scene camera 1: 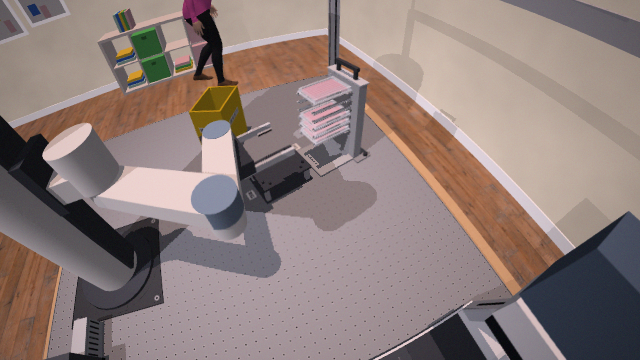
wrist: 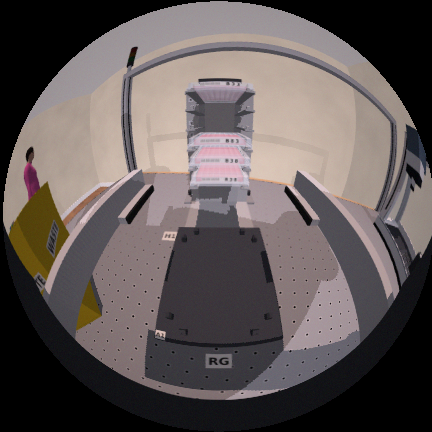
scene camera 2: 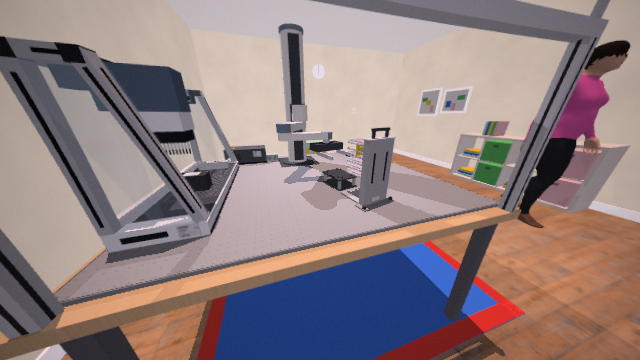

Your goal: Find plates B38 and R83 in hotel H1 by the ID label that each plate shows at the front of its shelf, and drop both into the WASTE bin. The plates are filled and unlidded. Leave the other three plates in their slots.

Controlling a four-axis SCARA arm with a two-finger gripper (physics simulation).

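Note:
Hotel H1 holds several pink-filled plates. The top plate reads B33. Below a gap of empty shelves, one plate has a label ending in 83, first letter unclear. The plate under it seems to read B38. The lowest plate ends in 38, first letter unclear. My gripper is open and empty, its fingers pointing at the hotel from a short way off. The yellow WASTE bin stands left in the wrist view, its bottom hidden.
A dark stand beside the RG label lies below the gripper, before the hotel. A framed machine stands on the table's far side from the bin. A person is beyond the table.

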